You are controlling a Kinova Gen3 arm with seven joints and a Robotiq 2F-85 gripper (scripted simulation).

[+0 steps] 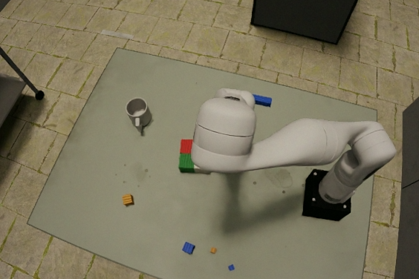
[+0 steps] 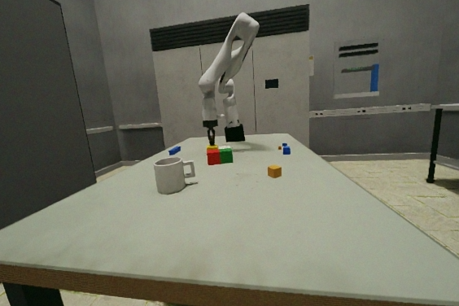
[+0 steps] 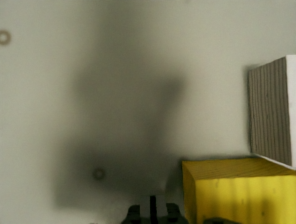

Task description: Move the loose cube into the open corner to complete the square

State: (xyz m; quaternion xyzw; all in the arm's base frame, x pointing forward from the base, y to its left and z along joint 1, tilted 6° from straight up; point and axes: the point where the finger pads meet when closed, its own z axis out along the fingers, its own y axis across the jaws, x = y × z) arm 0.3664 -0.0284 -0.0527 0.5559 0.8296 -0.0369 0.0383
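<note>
Right now my hand is 40 mm short of the yellow cube, 20 mm to the right of it and 10 mm above it. Also, from my hand: green cube: 110 mm ahead, 110 mm to the left, 10 mm below; then white cube: 60 mm ahead, 90 mm to the left, 10 mm below; then red cube: 130 mm ahead, 60 mm to the left, 10 mm below.
</note>
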